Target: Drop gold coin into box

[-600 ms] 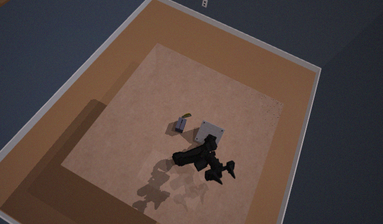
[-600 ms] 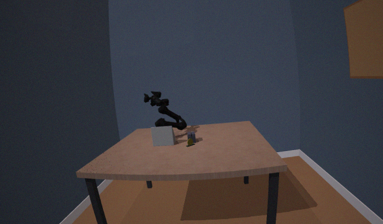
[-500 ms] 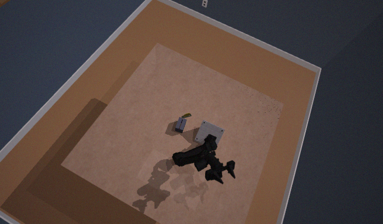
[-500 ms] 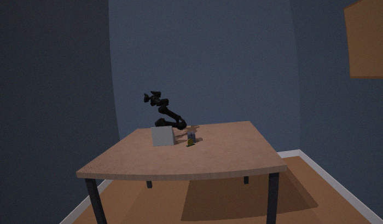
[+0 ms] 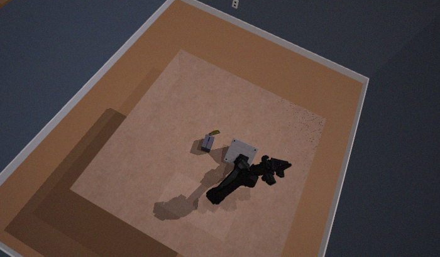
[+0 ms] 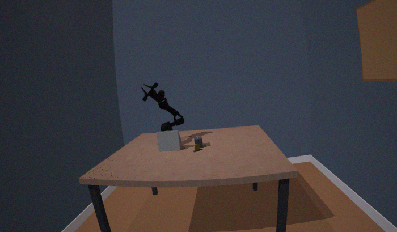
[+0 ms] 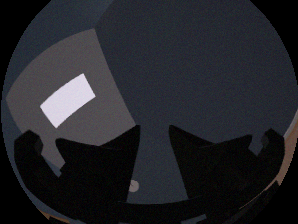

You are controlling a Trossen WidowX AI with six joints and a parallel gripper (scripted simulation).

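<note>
Right now the gold coin is 500 mm below my gripper tip, 430 mm ahead of it and 220 mm to the right of it.
</note>
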